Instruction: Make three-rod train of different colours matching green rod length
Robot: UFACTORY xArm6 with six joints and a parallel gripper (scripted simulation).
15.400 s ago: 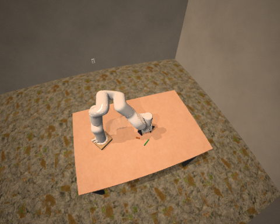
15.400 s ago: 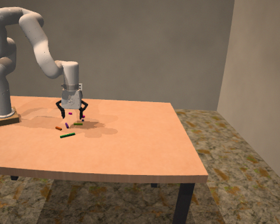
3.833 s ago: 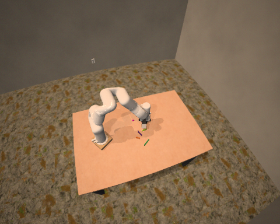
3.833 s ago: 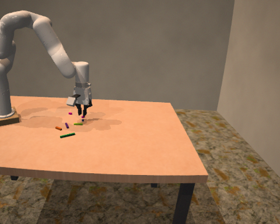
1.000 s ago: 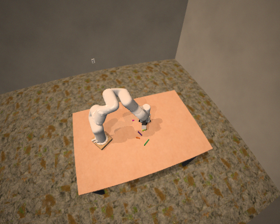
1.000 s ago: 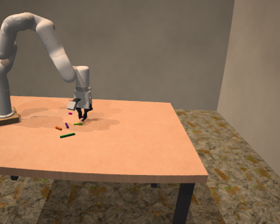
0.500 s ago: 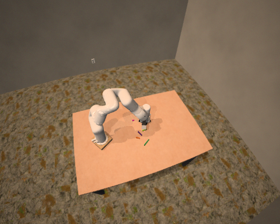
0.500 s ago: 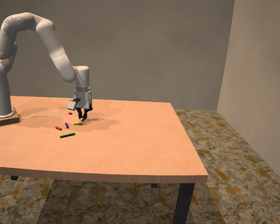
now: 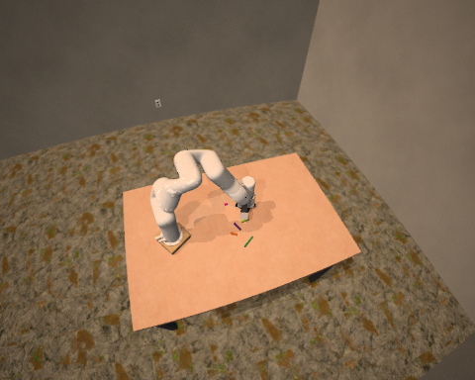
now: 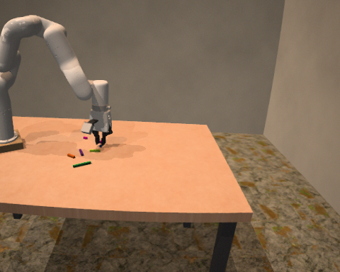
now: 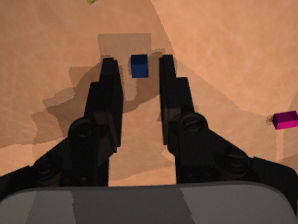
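Right now my hand is 3 cm above the blue rod. The rest, counted from my hand: orange rod (14 cm behind, 10 cm to the right, 3 cm below); lime rod (5 cm to the right, 3 cm below, 3 cm behind); purple rod (9 cm behind, 6 cm to the right, 3 cm below).
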